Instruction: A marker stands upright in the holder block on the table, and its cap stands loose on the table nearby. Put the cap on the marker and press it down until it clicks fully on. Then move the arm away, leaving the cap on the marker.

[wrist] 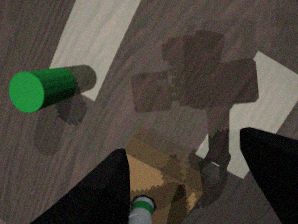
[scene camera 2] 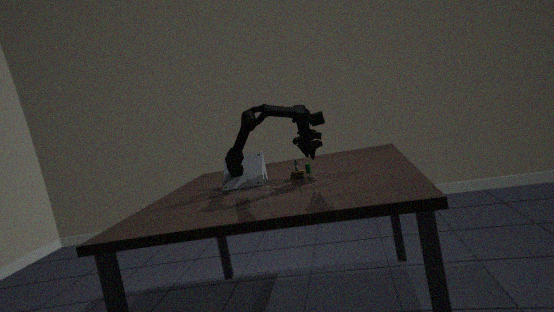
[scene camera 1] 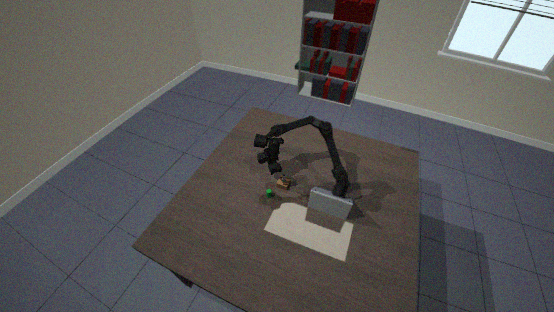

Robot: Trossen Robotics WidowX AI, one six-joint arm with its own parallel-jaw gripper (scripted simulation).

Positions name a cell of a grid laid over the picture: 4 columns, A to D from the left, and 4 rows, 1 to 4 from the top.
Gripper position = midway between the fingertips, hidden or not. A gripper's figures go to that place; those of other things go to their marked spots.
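A green cap (wrist: A2) is 16 cm from the lens, I see, whereas my gripper (wrist: C3) is 10 cm from the lens.
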